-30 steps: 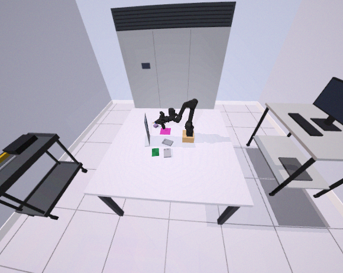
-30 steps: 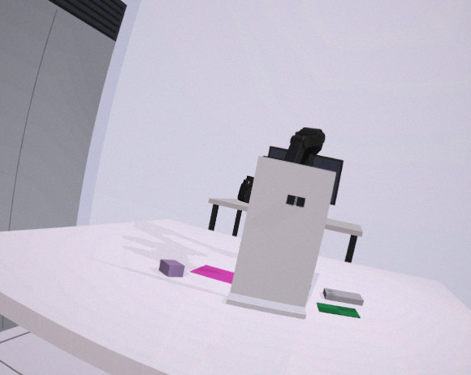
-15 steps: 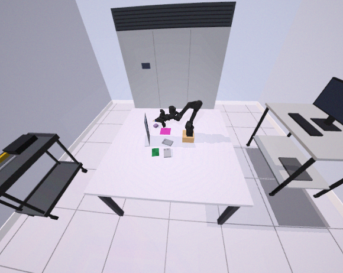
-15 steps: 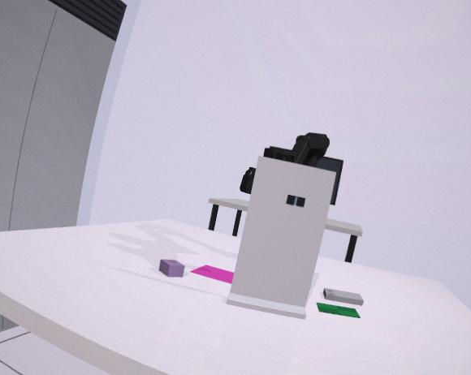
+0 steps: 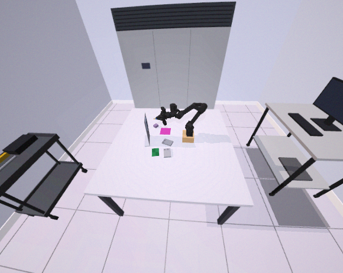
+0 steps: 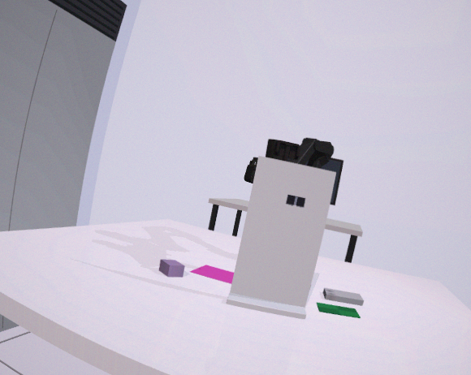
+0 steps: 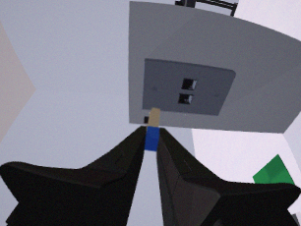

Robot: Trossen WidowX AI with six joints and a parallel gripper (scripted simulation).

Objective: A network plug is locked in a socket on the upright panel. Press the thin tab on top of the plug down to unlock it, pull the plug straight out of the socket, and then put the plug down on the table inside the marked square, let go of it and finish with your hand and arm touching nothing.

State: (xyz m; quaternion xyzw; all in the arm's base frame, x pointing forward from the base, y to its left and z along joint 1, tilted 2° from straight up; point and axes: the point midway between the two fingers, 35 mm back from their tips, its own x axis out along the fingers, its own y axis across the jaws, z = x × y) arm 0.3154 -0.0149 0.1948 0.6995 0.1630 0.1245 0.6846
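Now: gripper tip 7 cm past the magenta marked square, 14 cm to the left of it and 28 cm above it. Round my gripper tip: green flat card: 1 cm ahead, 18 cm to the left, 28 cm below; white panel: 10 cm ahead, 2 cm to the left, 14 cm below.
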